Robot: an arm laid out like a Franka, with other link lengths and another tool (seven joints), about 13 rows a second.
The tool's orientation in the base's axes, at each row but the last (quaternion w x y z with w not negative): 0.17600, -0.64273, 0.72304, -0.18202; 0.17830, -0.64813, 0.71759, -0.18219; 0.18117, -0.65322, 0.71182, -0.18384; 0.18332, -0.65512, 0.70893, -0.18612; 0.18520, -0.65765, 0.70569, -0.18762; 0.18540, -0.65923, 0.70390, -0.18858; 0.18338, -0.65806, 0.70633, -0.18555; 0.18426, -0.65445, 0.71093, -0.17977; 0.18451, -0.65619, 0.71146, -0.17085; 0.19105, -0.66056, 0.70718, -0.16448; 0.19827, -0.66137, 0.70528, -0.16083
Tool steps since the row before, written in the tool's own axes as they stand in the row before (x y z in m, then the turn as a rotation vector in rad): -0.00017, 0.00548, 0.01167, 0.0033, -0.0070, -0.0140; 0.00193, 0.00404, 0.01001, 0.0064, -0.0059, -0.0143; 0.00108, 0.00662, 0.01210, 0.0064, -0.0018, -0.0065; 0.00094, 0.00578, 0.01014, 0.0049, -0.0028, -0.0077; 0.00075, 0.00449, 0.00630, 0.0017, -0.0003, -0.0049; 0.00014, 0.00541, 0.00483, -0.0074, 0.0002, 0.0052; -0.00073, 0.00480, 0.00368, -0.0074, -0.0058, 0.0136; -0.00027, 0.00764, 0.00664, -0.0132, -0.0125, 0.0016; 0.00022, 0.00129, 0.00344, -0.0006, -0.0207, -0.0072; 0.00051, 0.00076, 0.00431, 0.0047, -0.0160, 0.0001; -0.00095, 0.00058, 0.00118, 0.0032, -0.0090, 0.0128
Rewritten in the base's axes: 0.00098, 0.00033, -0.01285, -0.0012, -0.0035, 0.0156; 0.00124, -0.00185, -0.01074, -0.0025, -0.0065, 0.0152; 0.00022, -0.00086, -0.01381, -0.0022, -0.0064, 0.0064; 0.00006, -0.00076, -0.01168, -0.0018, -0.0049, 0.0080; -0.00070, -0.00059, -0.00772, -0.0023, -0.0016, 0.0043; -0.00219, 0.00008, -0.00691, 0.0029, 0.0073, -0.0045; -0.00223, 0.00096, -0.00558, 0.0123, 0.0067, -0.0087; -0.00328, 0.00077, -0.00955, 0.0126, 0.0122, 0.0052; 0.00054, -0.00012, -0.00364, 0.0146, -0.0011, 0.0164; 0.00141, -0.00037, -0.00416, 0.0137, -0.0059, 0.0074; 0.00012, 0.00103, -0.00125, 0.0140, -0.0034, -0.0069
